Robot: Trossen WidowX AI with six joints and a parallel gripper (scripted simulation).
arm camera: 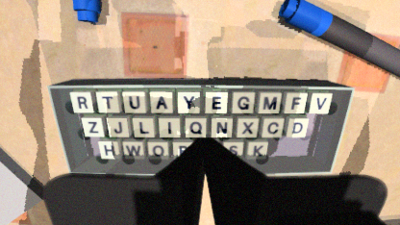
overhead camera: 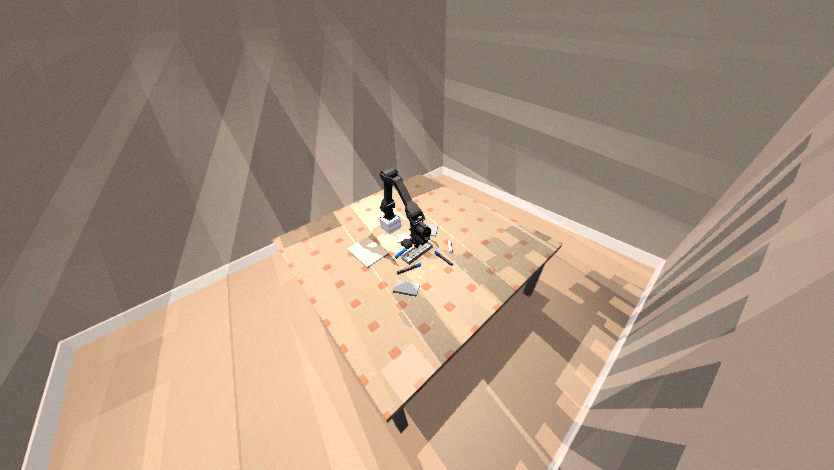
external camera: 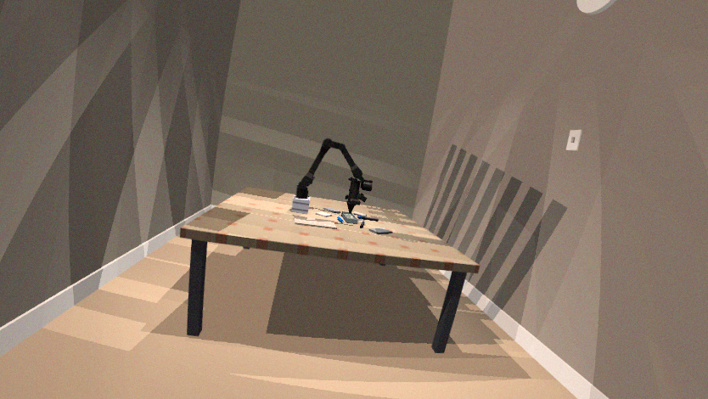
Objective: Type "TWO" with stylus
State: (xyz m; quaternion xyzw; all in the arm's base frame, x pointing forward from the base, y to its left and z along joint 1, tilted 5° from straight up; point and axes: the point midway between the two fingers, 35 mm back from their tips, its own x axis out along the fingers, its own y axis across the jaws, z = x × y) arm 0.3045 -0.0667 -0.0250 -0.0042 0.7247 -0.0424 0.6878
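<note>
The blue stylus lies 100 mm to the right of my gripper tip, 70 mm behind it and 30 mm below it. From my gripper tip the other things lie so: grey stylus tip: 130 mm to the right, 70 mm behind, 30 mm below; then small white pad: 160 mm behind, 40 mm to the left, 40 mm below; then grey notepad: 220 mm to the right, 140 mm ahead, 40 mm below.
</note>
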